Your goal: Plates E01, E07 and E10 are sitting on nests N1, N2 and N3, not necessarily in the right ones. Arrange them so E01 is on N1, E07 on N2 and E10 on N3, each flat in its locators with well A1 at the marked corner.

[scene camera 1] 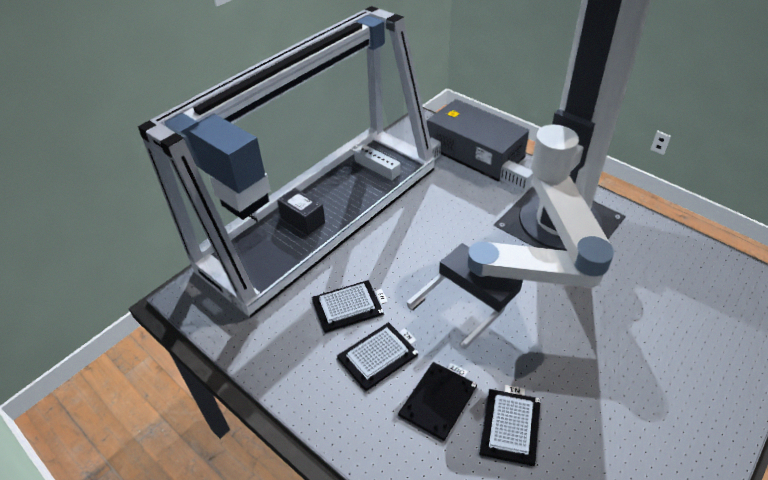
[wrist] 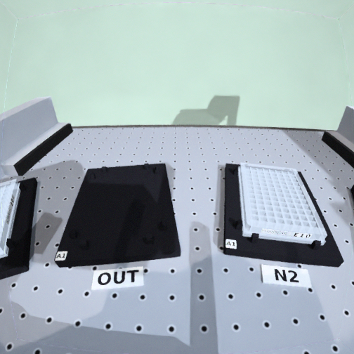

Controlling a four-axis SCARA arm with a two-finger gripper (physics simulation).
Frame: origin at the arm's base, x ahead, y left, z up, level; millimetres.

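Seen in the pictures: gripper, fingertip midpoint: (scene camera 1: 435,325).
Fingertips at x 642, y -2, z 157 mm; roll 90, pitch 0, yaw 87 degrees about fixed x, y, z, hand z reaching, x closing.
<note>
Pixels of each thing's top centre, then the offset from my fingertips to it. "spot": a spot on its surface instead.
- Plate E10, top centre: (scene camera 1: 377,350) dx +81, dy -111, dz -118 mm
- nest N2, surface spot: (scene camera 1: 367,384) spot: dx +160, dy -73, dz -133 mm
- Plate E07, top centre: (scene camera 1: 512,422) dx +32, dy +246, dz -118 mm
- nest N1, top centre: (scene camera 1: 511,422) dx +32, dy +246, dz -123 mm
- third plate, top centre: (scene camera 1: 346,300) dx +15, dy -276, dz -118 mm
- nest N3, top centre: (scene camera 1: 346,301) dx +15, dy -276, dz -123 mm
- bare black nest OUT, top centre: (scene camera 1: 438,396) dx +83, dy +78, dz -123 mm
- gantry frame, surface spot: (scene camera 1: 339,246) spot: dx -132, dy -446, dz -143 mm
- blue head, surface spot: (scene camera 1: 226,152) spot: dx +133, dy -474, dz +344 mm
- dark grey box, surface spot: (scene camera 1: 478,138) spot: dx -697, dy -351, dz -30 mm
My gripper (scene camera 1: 440,323) (wrist: 197,113) is open and empty, raised above the table behind nests OUT and N2. Plate E10 (scene camera 1: 378,352) (wrist: 280,200) lies flat on nest N2 (scene camera 1: 367,384) (wrist: 290,255), its label facing the wrist camera; N2's A1 tag is at the near left corner in the wrist view. Plate E07 (scene camera 1: 510,423) (wrist: 6,215) lies on nest N1 (scene camera 1: 508,459) (wrist: 26,245), partly cut off in the wrist view. A third plate (scene camera 1: 346,302) lies on nest N3 (scene camera 1: 339,324); its label is unreadable. Well A1 is too small to tell on the plates.
The bare black nest OUT (scene camera 1: 437,401) (wrist: 125,215) stands between N1 and N2, with low locators. A gantry frame (scene camera 1: 339,246) with a blue head (scene camera 1: 226,152) stands behind N3 at the left. A dark grey box (scene camera 1: 478,138) stands near the arm's base.
</note>
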